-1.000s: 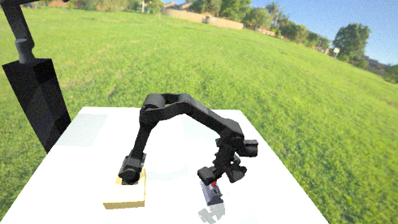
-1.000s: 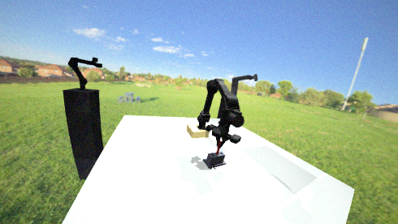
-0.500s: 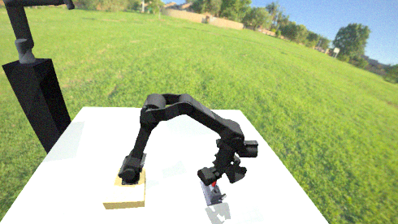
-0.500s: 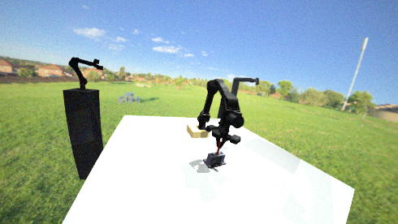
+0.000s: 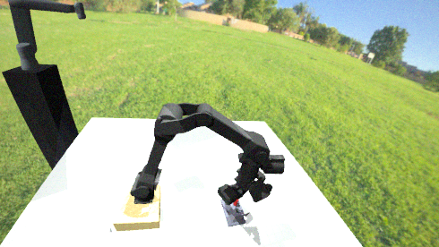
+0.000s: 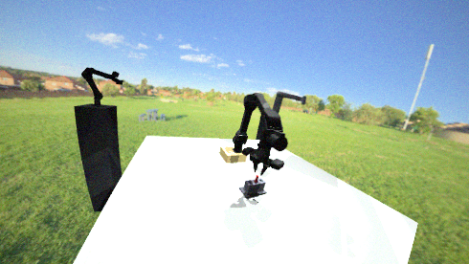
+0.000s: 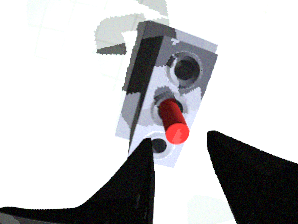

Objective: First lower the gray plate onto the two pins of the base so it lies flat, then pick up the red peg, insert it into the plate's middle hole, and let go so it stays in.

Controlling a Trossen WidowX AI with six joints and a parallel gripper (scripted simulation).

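Right now my gripper tip is 5 cm above the red peg. Also, from my gripper tip: gray plate 5 cm below; then gray base 9 cm below.
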